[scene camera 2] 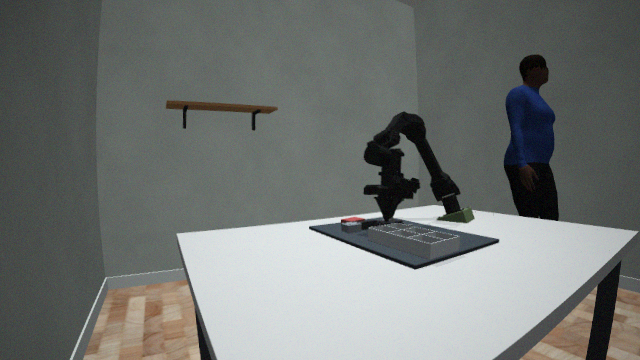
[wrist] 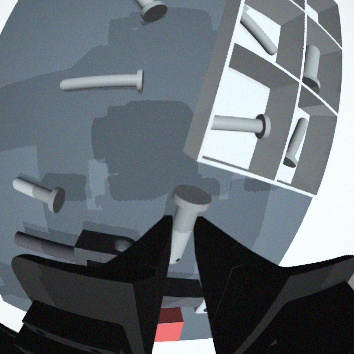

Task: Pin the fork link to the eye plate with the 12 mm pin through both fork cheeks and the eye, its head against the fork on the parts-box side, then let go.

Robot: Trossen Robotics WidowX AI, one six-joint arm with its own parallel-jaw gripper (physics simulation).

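Where they show: gripper, fingertip midpoint: [scene camera 2: 388,221] [wrist: 182,222]; arm's base at its link origin: [scene camera 2: 453,212].
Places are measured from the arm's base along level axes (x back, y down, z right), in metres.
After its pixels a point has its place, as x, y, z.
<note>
My gripper [scene camera 2: 388,219] @[-0.390, -0.019, 0.023] [wrist: 182,222] @[-0.390, -0.019, 0.023] is shut on a light grey headed pin [wrist: 192,196] @[-0.391, -0.026, 0.005], its wide head towards the camera and its shank slanting down between the fingertips. The dark fork link [wrist: 95,244] @[-0.337, -0.001, 0.055] lies at lower left in the wrist view, its rod pointing left and a cheek hole showing; the left finger hides part of it. Behind the fingers, a dark grey block [wrist: 182,288] @[-0.407, 0.002, 0.103] and a sliver of white plate show; the eye itself cannot be made out. The grey parts box [scene camera 2: 400,243] @[-0.518, -0.002, -0.113] [wrist: 210,95] @[-0.398, -0.011, -0.047] stands at upper right in the wrist view, with pins in its compartments.
Loose pins [wrist: 102,82] @[-0.336, 0.006, -0.051] [wrist: 39,193] @[-0.295, 0.003, 0.022] [wrist: 152,10] @[-0.359, 0.002, -0.104] lie on the dark mat [scene camera 2: 472,241] @[-0.322, 0.016, -0.209] [wrist: 150,150] @[-0.371, 0.016, -0.010]. A red block [wrist: 170,325] @[-0.401, -0.005, 0.160] [scene camera 2: 353,219] @[-0.387, -0.005, 0.170] is near the mat's far left end. A green wedge [scene camera 2: 462,216] @[-0.048, 0.002, -0.057] is at the arm's base. A person [scene camera 2: 530,125] stands behind the table.
</note>
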